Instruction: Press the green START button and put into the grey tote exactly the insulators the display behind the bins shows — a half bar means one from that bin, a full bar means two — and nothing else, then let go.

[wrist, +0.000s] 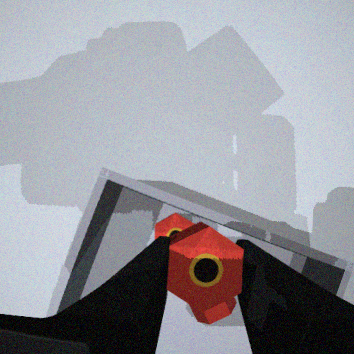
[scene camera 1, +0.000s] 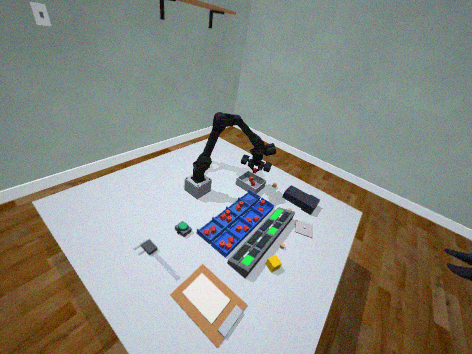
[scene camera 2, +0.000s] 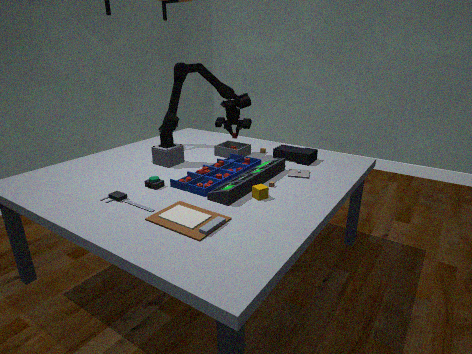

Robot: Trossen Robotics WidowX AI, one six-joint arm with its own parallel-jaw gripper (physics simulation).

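Observation:
My gripper (scene camera 1: 255, 170) (scene camera 2: 234, 135) (wrist: 201, 248) is shut on a red hexagonal insulator (wrist: 200, 292), held above the grey tote (scene camera 1: 244, 187) (scene camera 2: 225, 152) (wrist: 150, 190). Inside the tote lie red insulators; one (wrist: 172, 223) shows behind the held one in the wrist view, and another (wrist: 216, 313) shows partly below it. The blue bins (scene camera 1: 250, 196) (scene camera 2: 188, 188) hold several red insulators; the far-left bin looks empty. The display (scene camera 1: 239, 267) (scene camera 2: 219, 198) has green bars of differing size; their exact fill is hard to read. The green START button (scene camera 1: 183, 226) (scene camera 2: 154, 178) stands left of the bins.
A black box (scene camera 1: 301, 199) (scene camera 2: 295, 154) lies right of the tote. A yellow cube (scene camera 1: 273, 263) (scene camera 2: 260, 192), a pale square plate (scene camera 1: 304, 228) (scene camera 2: 299, 173), a clipboard (scene camera 1: 182, 295) (scene camera 2: 153, 218) and a caliper (scene camera 1: 149, 246) (scene camera 2: 117, 195) lie around the bins and display.

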